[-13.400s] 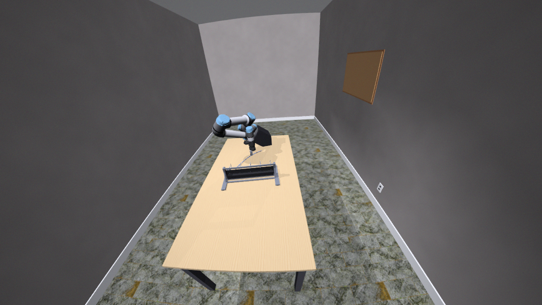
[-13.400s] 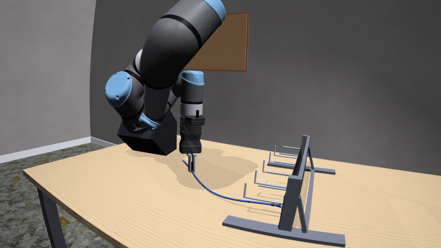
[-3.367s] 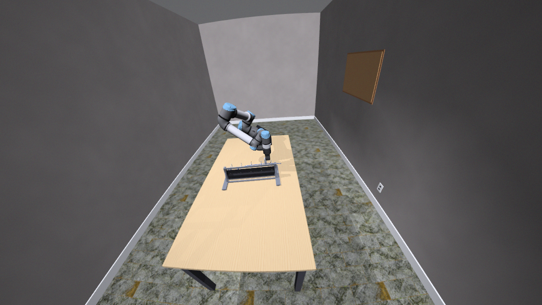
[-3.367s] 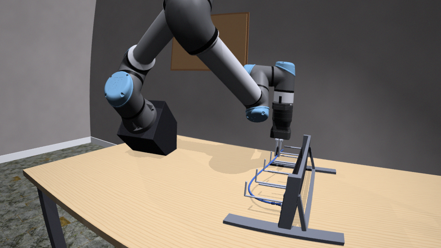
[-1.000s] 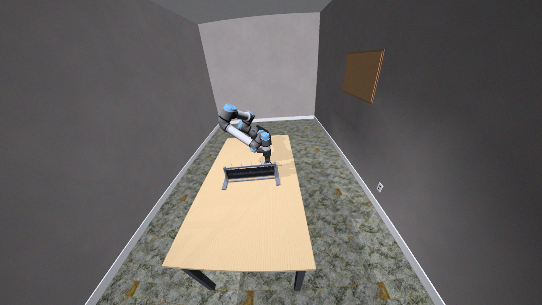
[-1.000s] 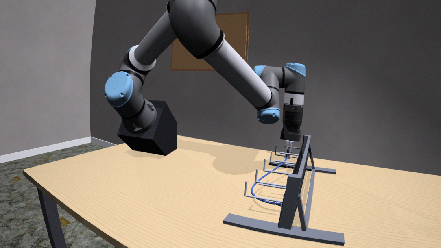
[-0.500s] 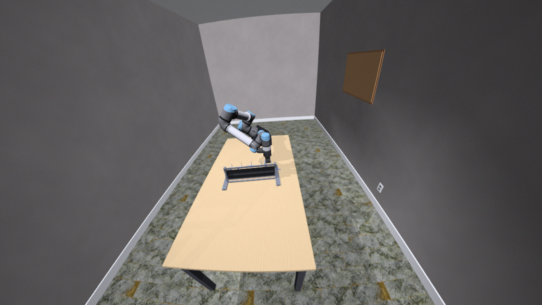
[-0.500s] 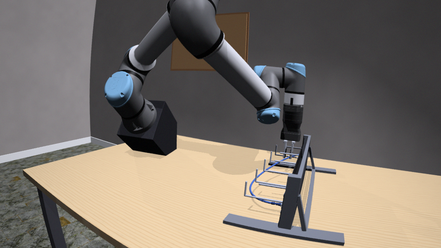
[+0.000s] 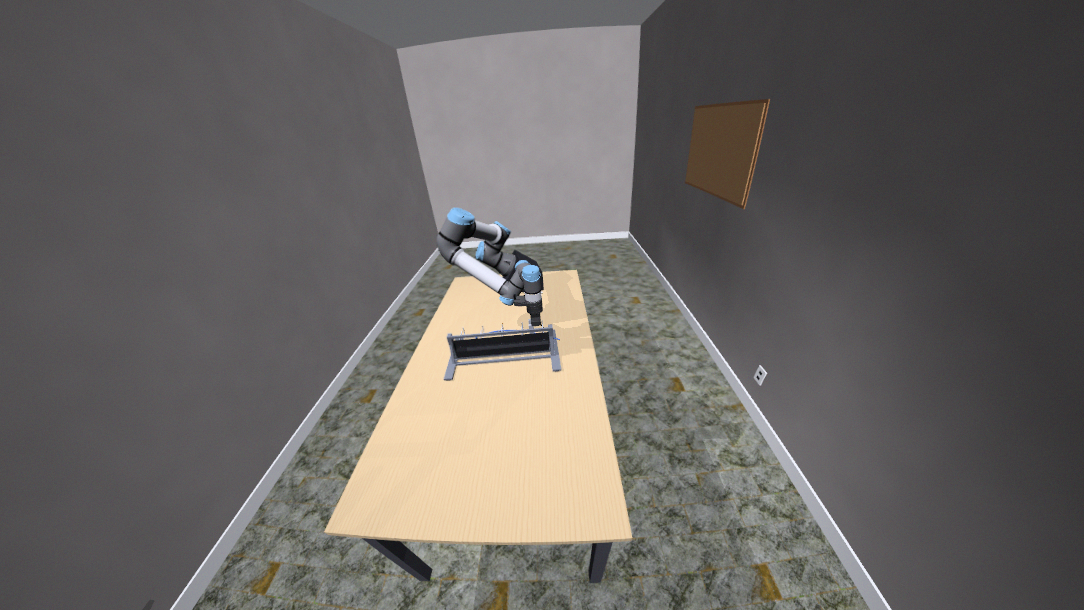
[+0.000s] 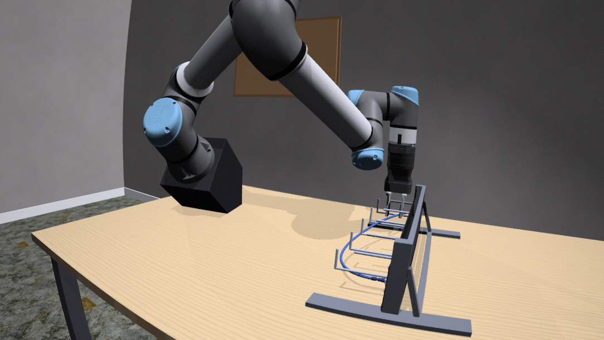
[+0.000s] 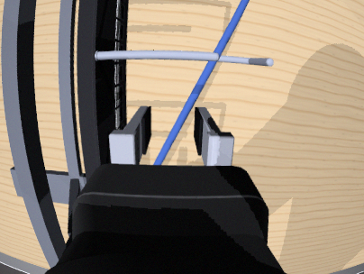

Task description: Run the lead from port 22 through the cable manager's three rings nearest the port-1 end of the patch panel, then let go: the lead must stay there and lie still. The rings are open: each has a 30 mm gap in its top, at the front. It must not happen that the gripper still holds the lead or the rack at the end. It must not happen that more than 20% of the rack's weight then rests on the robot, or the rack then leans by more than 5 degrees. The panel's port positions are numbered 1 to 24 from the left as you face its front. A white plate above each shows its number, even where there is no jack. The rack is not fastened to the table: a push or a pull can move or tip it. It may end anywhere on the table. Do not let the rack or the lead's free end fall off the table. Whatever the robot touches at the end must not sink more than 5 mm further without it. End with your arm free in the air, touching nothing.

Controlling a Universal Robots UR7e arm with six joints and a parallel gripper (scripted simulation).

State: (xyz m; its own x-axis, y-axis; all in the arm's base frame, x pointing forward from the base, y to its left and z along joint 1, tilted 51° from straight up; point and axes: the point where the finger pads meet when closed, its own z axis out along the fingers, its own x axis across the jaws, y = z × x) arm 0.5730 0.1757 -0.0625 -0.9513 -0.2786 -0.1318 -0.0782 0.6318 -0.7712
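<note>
Now: hand 140 mm to the left of the grey rack, 70 mm short of it and 20 mm above it.
</note>
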